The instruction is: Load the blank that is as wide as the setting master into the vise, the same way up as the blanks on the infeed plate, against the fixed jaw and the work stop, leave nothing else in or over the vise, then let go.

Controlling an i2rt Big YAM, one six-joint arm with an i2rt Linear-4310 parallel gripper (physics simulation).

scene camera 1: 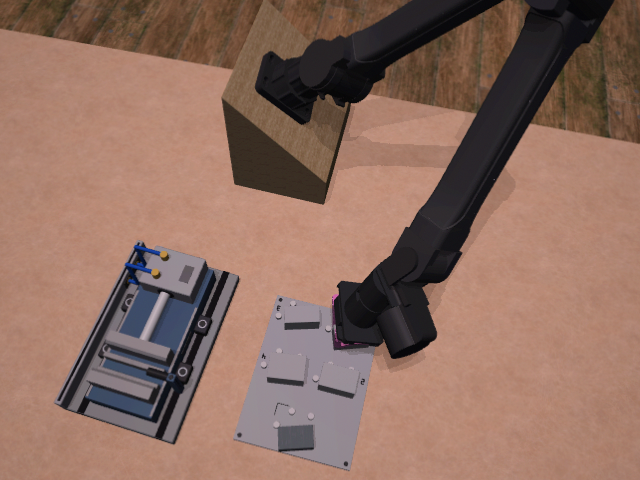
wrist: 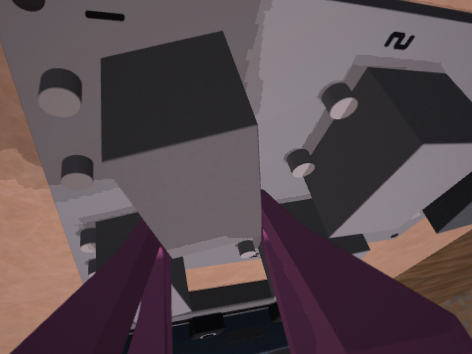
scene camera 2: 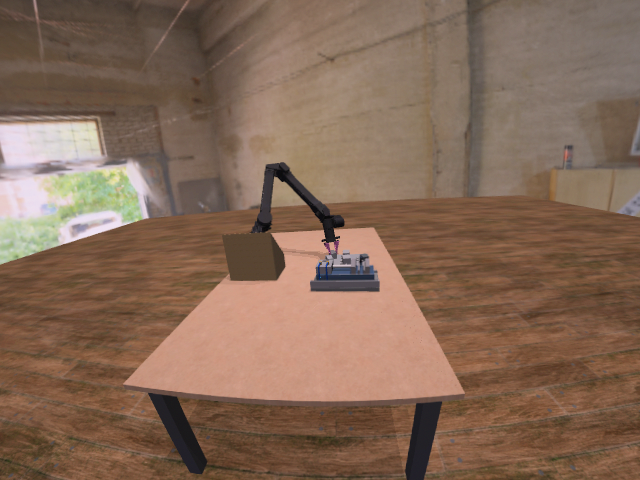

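Where they show: gripper, fingertip midpoint: (scene camera 1: 337, 336) (wrist: 209, 210) (scene camera 2: 333, 254); arm's base, origin of the base link: (scene camera 1: 284, 90) (scene camera 2: 256, 242).
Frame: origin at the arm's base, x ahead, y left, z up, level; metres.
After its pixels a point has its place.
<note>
My gripper (scene camera 1: 340, 324) @(x 0.391, y 0.166, z -0.148 m) (scene camera 2: 331, 248) @(x 0.391, y 0.166, z -0.148 m) (wrist: 209, 210) @(x 0.391, y 0.166, z -0.148 m) is at the far right corner of the grey infeed plate (scene camera 1: 332, 429) @(x 0.538, y 0.181, z -0.172 m) (wrist: 291, 53) @(x 0.416, y 0.215, z -0.171 m), pointing down. Its purple fingers are shut on a grey blank (wrist: 199, 182) @(x 0.382, y 0.203, z -0.136 m), one finger on each side face. In the overhead view the wrist hides this blank. Three more grey blanks (scene camera 1: 302, 316) @(x 0.370, y 0.102, z -0.136 m) (scene camera 1: 287, 369) @(x 0.464, y 0.094, z -0.136 m) (scene camera 1: 338, 379) @(x 0.466, y 0.178, z -0.136 m) sit between pegs on the plate; one of them shows in the wrist view (wrist: 361, 151) @(x 0.445, y 0.189, z -0.151 m). The darker setting master (scene camera 1: 295, 437) @(x 0.564, y 0.125, z -0.147 m) lies at the plate's near end. The blue and grey vise (scene camera 1: 147, 333) @(x 0.457, y -0.131, z -0.094 m) (scene camera 2: 345, 276) @(x 0.438, y -0.187, z -0.128 m) (wrist: 227, 326) @(x 0.433, y -0.076, z -0.150 m) stands to the left of the plate, its jaws apart, with nothing between them.
A tall brown box (scene camera 1: 285, 138) @(x 0.089, y 0.019, z -0.024 m) (scene camera 2: 252, 256) @(x -0.007, y -0.076, z -0.048 m) stands behind the plate, beside the arm's base. Short round pegs (wrist: 340, 102) @(x 0.436, y 0.201, z -0.164 m) stick up from the plate around each blank. Two black clamps (scene camera 1: 183, 372) @(x 0.496, y -0.071, z -0.142 m) (scene camera 1: 202, 325) @(x 0.414, y -0.061, z -0.142 m) sit on the vise's right rail.
</note>
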